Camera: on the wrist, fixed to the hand. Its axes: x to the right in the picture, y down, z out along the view.
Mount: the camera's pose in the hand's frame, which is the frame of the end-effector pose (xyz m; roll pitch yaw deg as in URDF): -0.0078 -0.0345 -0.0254 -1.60 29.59 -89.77
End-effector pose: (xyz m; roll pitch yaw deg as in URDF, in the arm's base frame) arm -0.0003 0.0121 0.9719 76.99 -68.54 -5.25
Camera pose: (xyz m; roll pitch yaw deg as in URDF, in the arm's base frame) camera 0.0349 0.0259 0.9503 94.68 20.33 12.47
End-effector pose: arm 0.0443 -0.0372 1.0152 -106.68 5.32 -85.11
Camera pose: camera 0.0296 -0.0344 1.0561 -25.08 -75.98 -152.32
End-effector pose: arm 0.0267 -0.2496 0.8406 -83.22 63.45 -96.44
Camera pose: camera -0.0052 -0.2706 0.8616 -75.23 -20.90 -135.84
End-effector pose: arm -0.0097 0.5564 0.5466 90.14 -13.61 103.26
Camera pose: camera -0.0346 0.5511 0.5113 151.98 57.48 170.53
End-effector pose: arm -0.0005 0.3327 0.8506 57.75 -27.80 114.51
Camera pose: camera -0.0087 0.3433 0.8092 83.29 61.88 108.86
